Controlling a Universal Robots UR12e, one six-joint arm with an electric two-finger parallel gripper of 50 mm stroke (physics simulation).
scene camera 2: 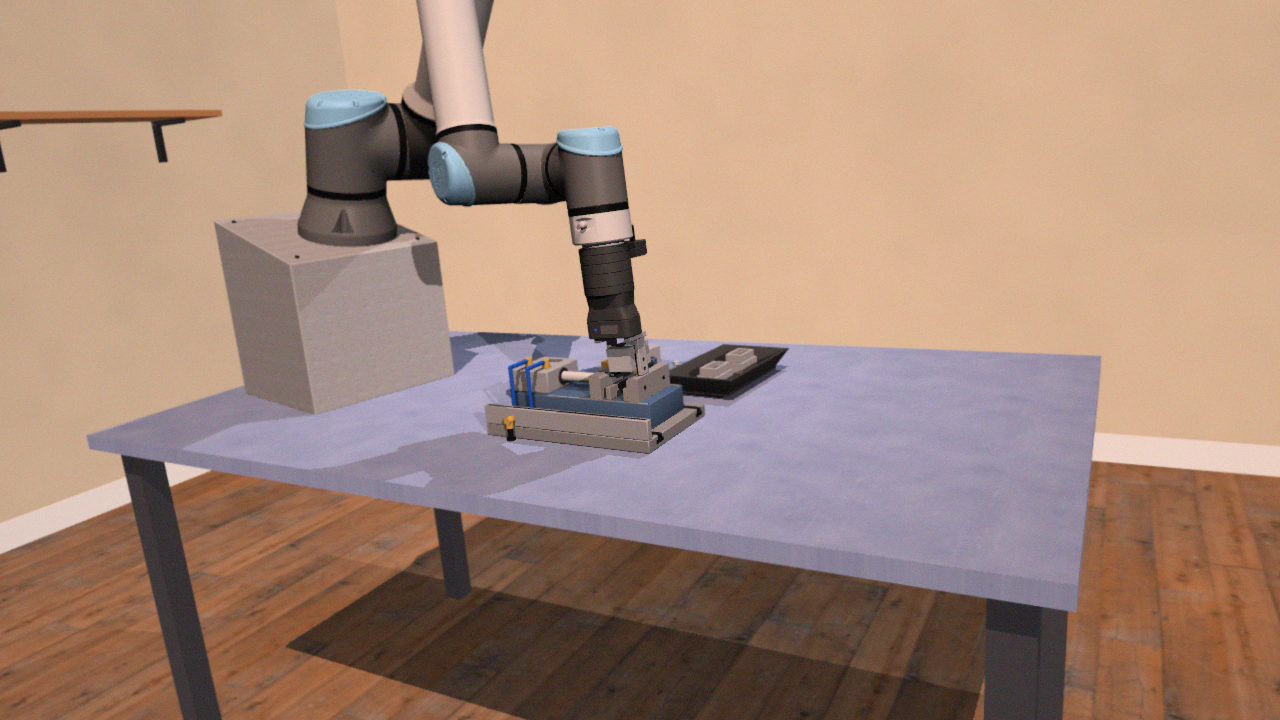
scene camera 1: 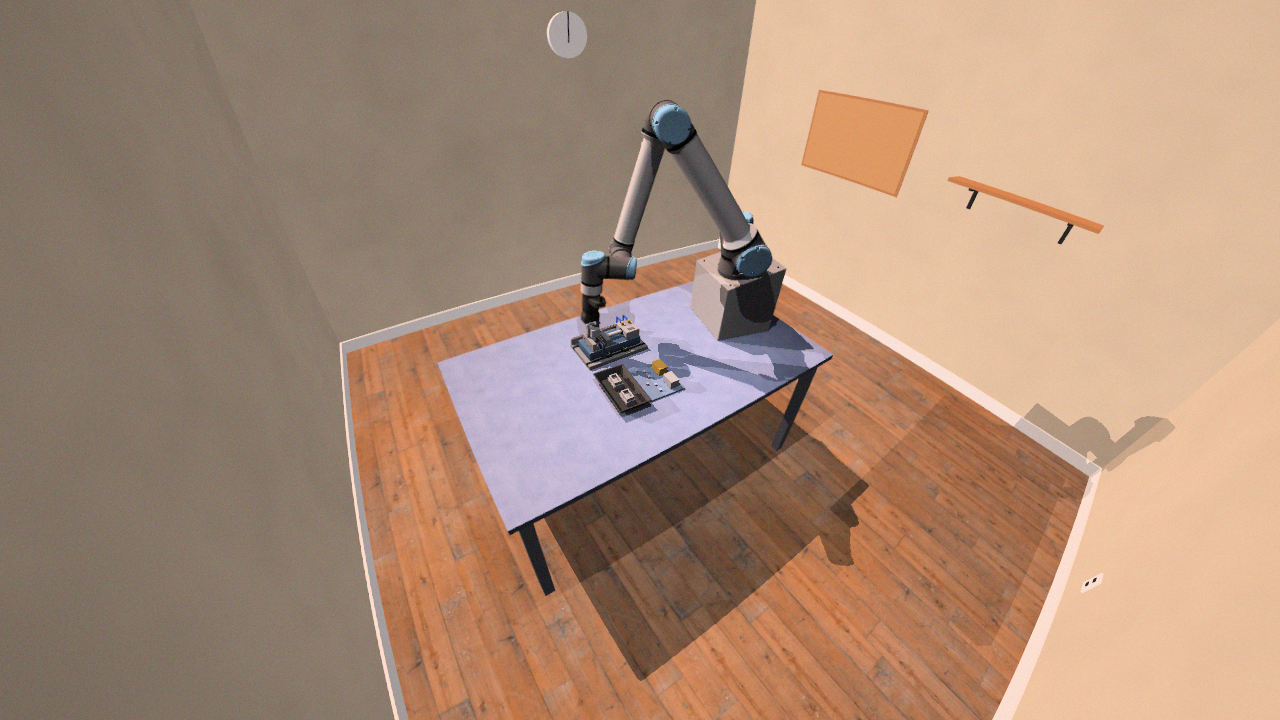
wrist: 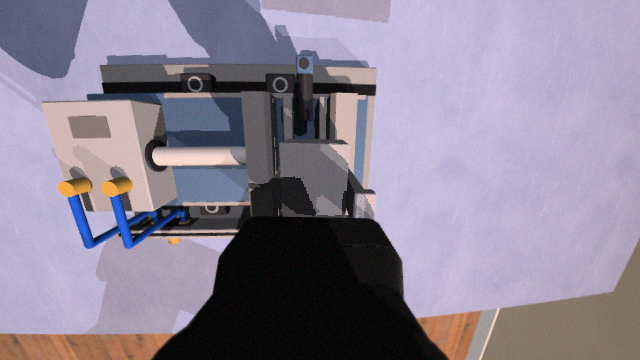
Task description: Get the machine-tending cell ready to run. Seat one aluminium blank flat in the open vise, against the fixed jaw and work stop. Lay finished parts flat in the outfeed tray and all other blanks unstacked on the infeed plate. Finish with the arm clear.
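Places are measured from the arm's base along level axes (x ahead, y left, z up), in metres.
Pixels of known places: gripper, fingertip midpoint: (scene camera 2: 629,374) (scene camera 1: 592,334) (wrist: 315,180); arm's base, origin of the base link: (scene camera 2: 348,232).
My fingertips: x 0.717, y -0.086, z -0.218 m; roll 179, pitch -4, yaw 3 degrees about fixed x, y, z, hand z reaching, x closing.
For each thing: its middle in the pictures, then the offset to it from my fingertips. "pt": a spot on its surface instead. Level surfaces: height alone.
- grey aluminium blank, body centre: (wrist: 314,184) (scene camera 2: 628,355) (scene camera 1: 592,330) dx -0.002, dy +0.005, dz +0.028 m
- work stop, body centre: (wrist: 304,98) dx -0.012, dy +0.065, dz -0.005 m
- infeed plate, body centre: (scene camera 1: 655,380) dx -0.153, dy +0.299, dz -0.090 m
- pale block, body centre: (scene camera 2: 644,356) (scene camera 1: 671,379) dx -0.199, dy +0.343, dz -0.069 m
- yellow block, body centre: (scene camera 1: 659,367) dx -0.199, dy +0.254, dz -0.069 m
- vise's actuator box, surface spot: (wrist: 100,155) pt dx -0.172, dy +0.013, dz +0.001 m
- blue vise base, surface spot: (scene camera 2: 666,404) pt dx +0.050, dy +0.019, dz -0.050 m
- same table, its level: dz -0.094 m
My gripper (scene camera 1: 592,329) (scene camera 2: 627,361) (wrist: 315,180) points down over the vise and is shut on a grey aluminium blank (scene camera 2: 617,360) (wrist: 320,159). The blank is between the moving jaw (wrist: 257,130) and the fixed jaw (wrist: 344,116) as seen from above, and in scene camera 2 it stands above the jaw tops. Its underside is hidden. The work stop (wrist: 304,95) is beside it. Two finished parts (scene camera 1: 614,379) (scene camera 1: 627,394) lie apart in the dark outfeed tray (scene camera 1: 637,409) (scene camera 2: 707,388). The infeed plate (scene camera 1: 666,392) bears a pale block (scene camera 1: 672,379) and a yellow block (scene camera 1: 659,367).
The vise's actuator box (scene camera 2: 556,374) (wrist: 100,155) with blue hoses (scene camera 2: 512,385) (wrist: 81,220) stands at the moving-jaw end. Rails (scene camera 2: 572,425) (wrist: 150,73) flank the blue vise base (scene camera 2: 666,404). The robot's pedestal (scene camera 1: 738,308) (scene camera 2: 358,331) stands on the same table (scene camera 1: 501,420) (scene camera 2: 850,465).
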